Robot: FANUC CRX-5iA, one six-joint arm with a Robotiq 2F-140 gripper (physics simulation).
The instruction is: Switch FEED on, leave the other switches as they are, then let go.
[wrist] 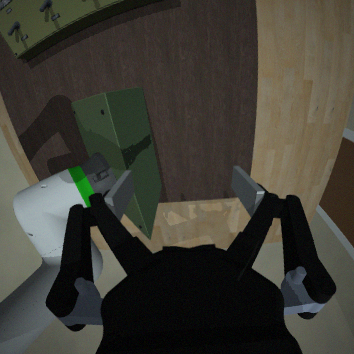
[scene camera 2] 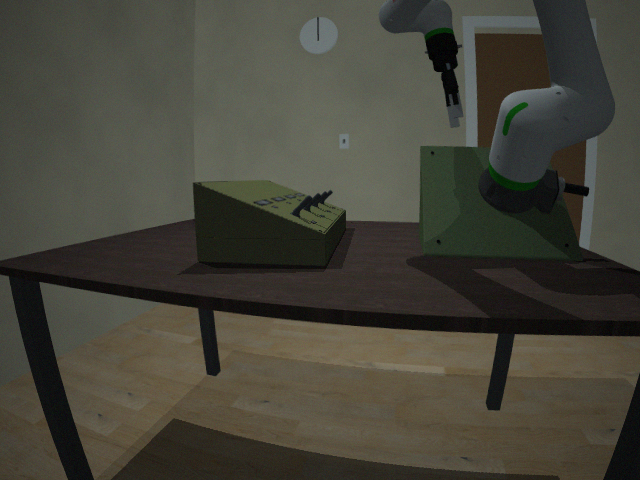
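Where they show: gripper, fingertip midpoint: [wrist: 182, 178] [scene camera 2: 456, 122]; arm's base at its link origin: [wrist: 107, 176] [scene camera 2: 508, 189].
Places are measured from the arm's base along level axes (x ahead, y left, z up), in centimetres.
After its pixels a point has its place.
Note:
The olive-green switch panel [scene camera 2: 261, 235] {x 47.3, y 33.6, z -8.5 cm} [wrist: 75, 25] {x 40.9, y 9.2, z -10.4 cm} stands on the table left of the middle in the scene view, and part of it shows at the top left of the wrist view. Its sloping face bears a row of dark lever switches [scene camera 2: 302, 206] {x 42.4, y 25.8, z -3.6 cm} [wrist: 46, 6] {x 44.9, y 12.9, z -3.0 cm}; their labels are too small to read, so I cannot tell which is FEED or how each is set. My gripper [scene camera 2: 454, 124] {x 12.6, y -20.7, z 19.6 cm} [wrist: 182, 178] {x 12.6, y -20.7, z 19.6 cm} is open and empty, high in the air to the right of the panel in the scene view, well apart from the switches.
The arm's green pedestal [scene camera 2: 444, 201] {x 15.5, y 5.5, z -3.2 cm} [wrist: 132, 125] {x 14.7, y -9.3, z 1.6 cm} stands on the dark table [scene camera 2: 372, 289] {x 24.3, y 41.1, z -14.1 cm} [wrist: 205, 100] {x 18.8, y -26.9, z -14.1 cm}, right of the panel in the scene view. The arm's white base link [scene camera 2: 522, 139] {x 0.3, y 18.3, z 9.9 cm} [wrist: 50, 205] {x 1.6, y 7.3, z 15.4 cm} rises beside it. A door and a wall clock [scene camera 2: 318, 35] are behind.

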